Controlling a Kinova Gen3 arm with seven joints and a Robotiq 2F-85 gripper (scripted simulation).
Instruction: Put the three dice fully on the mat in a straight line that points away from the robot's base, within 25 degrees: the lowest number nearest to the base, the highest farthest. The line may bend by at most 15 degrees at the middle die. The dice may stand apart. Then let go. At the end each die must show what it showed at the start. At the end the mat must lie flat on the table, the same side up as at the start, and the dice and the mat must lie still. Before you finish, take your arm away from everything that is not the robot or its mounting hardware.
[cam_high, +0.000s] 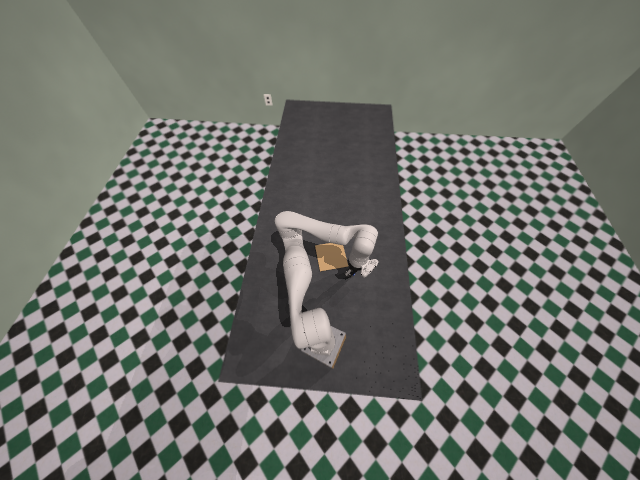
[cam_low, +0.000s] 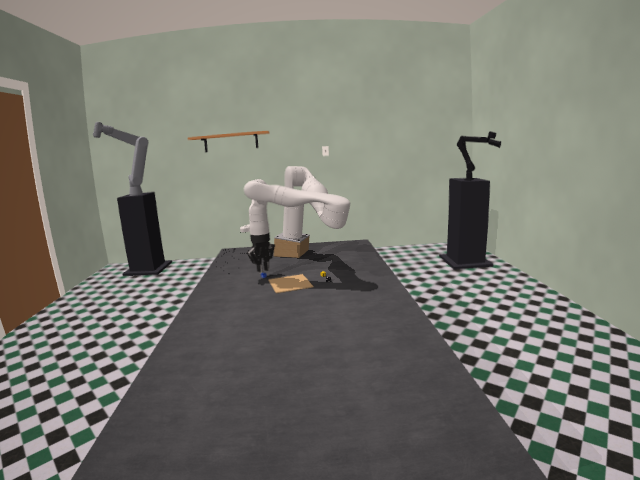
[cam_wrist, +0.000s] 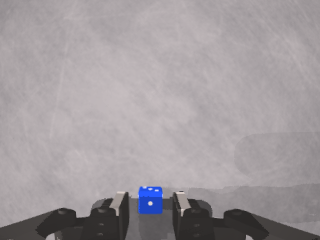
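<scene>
My gripper is now 30 mm above the blue die. Also, from my hand: black die (80 mm ahead, 260 mm to the left, 30 mm below); yellow die (20 mm ahead, 240 mm to the left, 30 mm below); tan mat (80 mm ahead, 110 mm to the left, 40 mm below).
</scene>
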